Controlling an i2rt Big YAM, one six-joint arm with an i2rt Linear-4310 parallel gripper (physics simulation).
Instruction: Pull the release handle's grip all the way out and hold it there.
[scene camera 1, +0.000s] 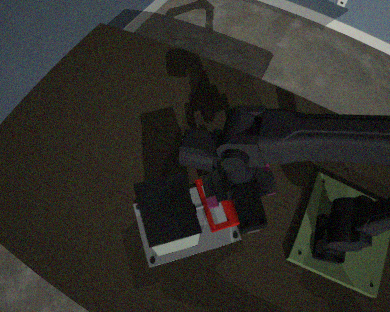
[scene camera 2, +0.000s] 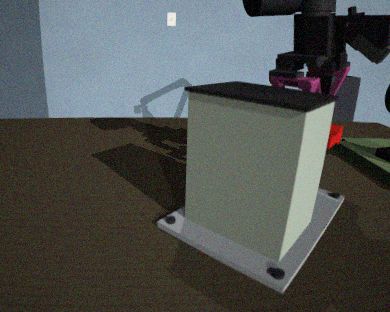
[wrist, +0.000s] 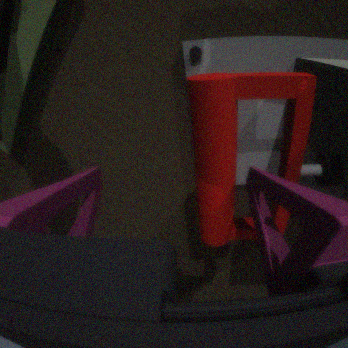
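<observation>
The red release handle (scene camera 1: 231, 216) (scene camera 2: 336, 136) (wrist: 215, 145) is a rectangular frame with a thick round grip bar on its outer side. A short pale rod (wrist: 311, 169) shows between the handle and the pale box with a black top (scene camera 1: 167, 210) (scene camera 2: 240, 160) (wrist: 332, 115). My gripper (scene camera 1: 241, 191) (wrist: 173, 174) is open and empty, with magenta fingers. In the wrist view, its right fingertip lies over the handle's opening, and its left fingertip is well out to the other side of the grip bar. In scene camera 2, the box hides the fingertips and most of the handle.
The box stands on a grey base plate (scene camera 1: 215, 243) (scene camera 2: 225, 244) (wrist: 240, 50) with dark bolts at its corners. A green tray (scene camera 1: 305, 225) (scene camera 2: 370, 147) (wrist: 31, 37) with a dark object (scene camera 1: 337, 225) in it stands on the other side of the handle from the box.
</observation>
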